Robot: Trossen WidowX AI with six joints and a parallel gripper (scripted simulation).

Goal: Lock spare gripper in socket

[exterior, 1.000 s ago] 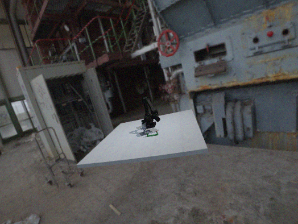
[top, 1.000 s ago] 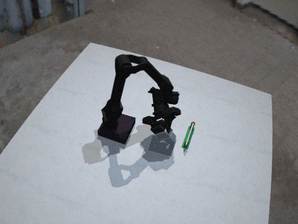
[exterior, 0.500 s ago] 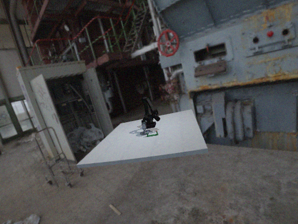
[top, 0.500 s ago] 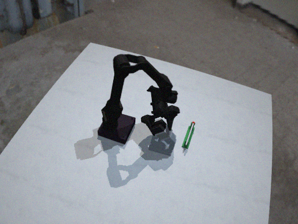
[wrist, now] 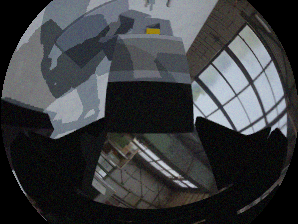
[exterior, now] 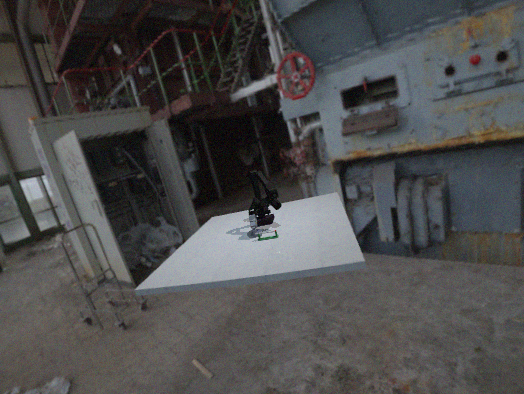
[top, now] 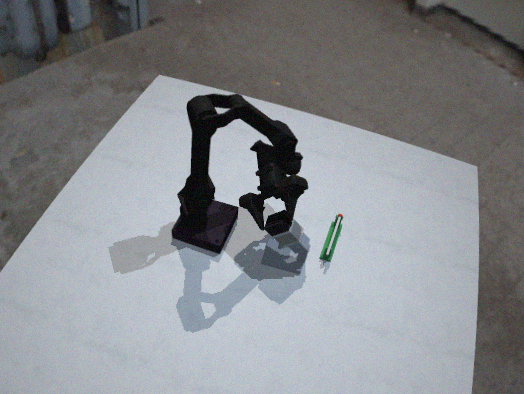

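Right now my gripper tip is 30 mm short of the spare gripper, 20 mm to the right of it and 40 mm above it. Also, from my gripper tip: grey mount: 50 mm ahead, 20 mm to the left, 100 mm below; green block: 140 mm ahead, 130 mm to the left, 130 mm below.
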